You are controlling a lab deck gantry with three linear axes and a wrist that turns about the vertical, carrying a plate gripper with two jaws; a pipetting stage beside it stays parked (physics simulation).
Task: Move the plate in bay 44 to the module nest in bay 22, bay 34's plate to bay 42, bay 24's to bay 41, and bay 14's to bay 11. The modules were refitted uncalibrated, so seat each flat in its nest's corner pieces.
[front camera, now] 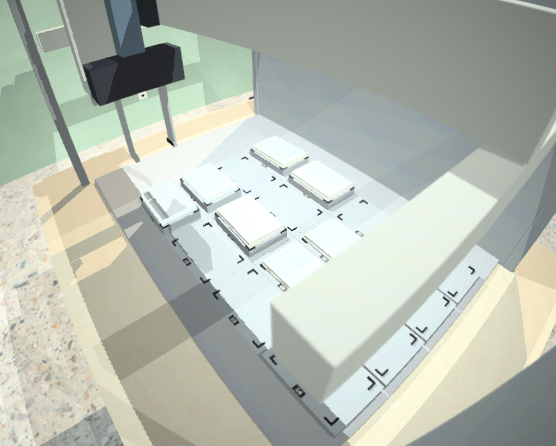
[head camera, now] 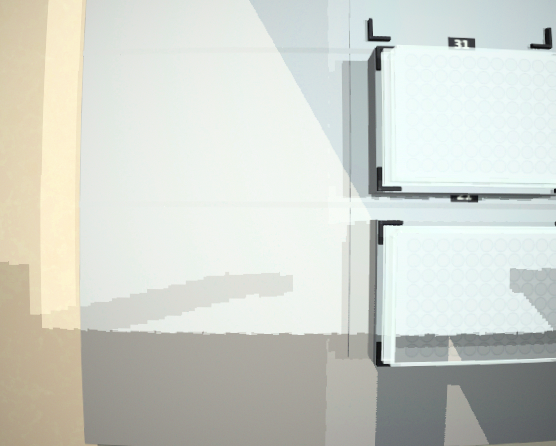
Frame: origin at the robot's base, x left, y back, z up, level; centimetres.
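Seen in the pictures: gripper, fingertip midpoint: (front camera: 154,150); robot's base, origin of the base link: (front camera: 144,203) (head camera: 372,345).
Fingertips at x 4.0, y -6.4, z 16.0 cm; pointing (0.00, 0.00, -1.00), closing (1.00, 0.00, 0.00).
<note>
Offsets run from my fingertips to a thing's middle. "*": to the spot under its first point.
My gripper (front camera: 154,151) is open and empty, back left above the deck edge. A white plate @(dy +0.0, dx +0.0, dz -13.4 cm) (front camera: 175,202) (head camera: 460,290) lies on bay 11's module, its visible edges inside the black corner pieces and looking level. A cream plate @(dy -16.7, dx +11.0, dz -13.4 cm) (front camera: 250,221) lies on bay 22's module and looks flat. Further cream plates lie on the raised nests of bay 41 @(* dy -0.9, dx +32.5, dz -12.7 cm) (front camera: 280,150) and bay 42 @(* dy -17.2, dx +31.9, dz -12.7 cm) (front camera: 322,179); both look level, though their far corners are hidden. The visible parts of bays 14 @(* dy -55.1, dx +0.3, dz -14.6 cm) (front camera: 350,400), 24, 34 and 44 hold no plate. The gripper does not show in the head view.
Another white plate @(dy +0.1, dx +11.1, dz -13.4 cm) (front camera: 210,184) (head camera: 465,115) sits on bay 21's module, beside bay 11. Two plates, at bay 23 @(* dy -31.1, dx +10.7, dz -14.6 cm) (front camera: 294,265) and bay 33 @(* dy -30.5, dx +21.2, dz -14.6 cm) (front camera: 331,237), lie low on the deck. The parked pipetting stage (front camera: 380,260) hangs over the near right part and hides some bays.
</note>
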